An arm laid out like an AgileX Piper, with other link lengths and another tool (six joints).
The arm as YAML. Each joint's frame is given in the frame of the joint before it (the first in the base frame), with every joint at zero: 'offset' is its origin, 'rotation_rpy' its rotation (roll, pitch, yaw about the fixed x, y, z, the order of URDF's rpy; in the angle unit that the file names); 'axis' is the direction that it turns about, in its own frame. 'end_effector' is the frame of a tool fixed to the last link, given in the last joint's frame.
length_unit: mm
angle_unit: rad
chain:
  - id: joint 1
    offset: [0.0, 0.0, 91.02]
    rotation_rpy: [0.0, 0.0, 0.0]
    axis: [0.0, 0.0, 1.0]
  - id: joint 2
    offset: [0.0, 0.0, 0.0]
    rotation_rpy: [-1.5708, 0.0, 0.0]
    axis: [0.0, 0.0, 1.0]
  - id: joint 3
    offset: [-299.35, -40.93, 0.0]
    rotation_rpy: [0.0, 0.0, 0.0]
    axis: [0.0, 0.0, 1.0]
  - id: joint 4
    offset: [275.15, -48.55, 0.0]
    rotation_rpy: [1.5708, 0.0, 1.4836]
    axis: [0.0, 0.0, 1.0]
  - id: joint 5
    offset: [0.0, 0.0, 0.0]
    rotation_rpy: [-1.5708, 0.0, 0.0]
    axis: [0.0, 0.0, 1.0]
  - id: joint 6
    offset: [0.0, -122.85, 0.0]
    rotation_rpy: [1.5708, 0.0, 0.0]
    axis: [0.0, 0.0, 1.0]
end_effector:
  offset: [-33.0, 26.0, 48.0]
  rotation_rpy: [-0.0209, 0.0, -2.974]
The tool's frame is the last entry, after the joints.
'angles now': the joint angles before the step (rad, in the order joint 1, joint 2, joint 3, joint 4, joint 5, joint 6). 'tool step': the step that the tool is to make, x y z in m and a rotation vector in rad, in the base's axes. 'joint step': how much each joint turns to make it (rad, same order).
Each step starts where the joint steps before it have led.
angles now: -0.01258 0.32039 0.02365 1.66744 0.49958 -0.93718
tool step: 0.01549 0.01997 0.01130 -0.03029 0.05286 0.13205
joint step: -0.00013 0.21278 -0.09413 0.01484 0.12236 -0.10072
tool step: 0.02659 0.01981 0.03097 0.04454 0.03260 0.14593
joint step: 0.00018 0.22669 -0.15974 0.00211 0.15411 -0.02555
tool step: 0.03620 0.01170 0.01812 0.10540 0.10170 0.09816
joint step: -0.00005 0.21809 -0.15061 0.00201 0.13005 0.06818
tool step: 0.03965 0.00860 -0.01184 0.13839 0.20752 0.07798
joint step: 0.00003 0.23457 -0.11154 0.00203 0.12795 0.12360
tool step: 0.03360 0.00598 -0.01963 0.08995 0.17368 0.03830
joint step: 0.00837 0.18285 -0.09072 -0.00002 0.06866 0.10385
